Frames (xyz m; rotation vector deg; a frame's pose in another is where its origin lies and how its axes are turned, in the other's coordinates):
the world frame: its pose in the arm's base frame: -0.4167 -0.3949 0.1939 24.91 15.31 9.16
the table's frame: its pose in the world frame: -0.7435 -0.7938 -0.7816 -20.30 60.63 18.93
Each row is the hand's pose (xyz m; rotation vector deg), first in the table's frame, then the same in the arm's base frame.
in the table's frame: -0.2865 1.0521 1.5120 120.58 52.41 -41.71
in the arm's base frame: -0.6201 0.2683 0.5769 56.04 121.27 -86.96
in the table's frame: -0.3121 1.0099 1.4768 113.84 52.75 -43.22
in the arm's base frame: -0.6313 0.2094 0.5681 49.48 122.32 -82.46
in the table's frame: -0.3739 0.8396 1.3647 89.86 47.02 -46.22
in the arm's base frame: -0.6447 0.0048 0.5102 29.65 118.75 -63.63
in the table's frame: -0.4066 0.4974 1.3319 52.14 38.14 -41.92
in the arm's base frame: -0.4964 -0.2851 0.3954 4.02 109.71 -29.64
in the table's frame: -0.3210 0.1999 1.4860 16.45 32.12 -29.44
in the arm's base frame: -0.1966 -0.4080 0.2746 -16.31 99.01 6.61
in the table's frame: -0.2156 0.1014 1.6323 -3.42 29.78 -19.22
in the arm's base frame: -0.0053 -0.3719 0.2089 -26.31 91.89 28.59
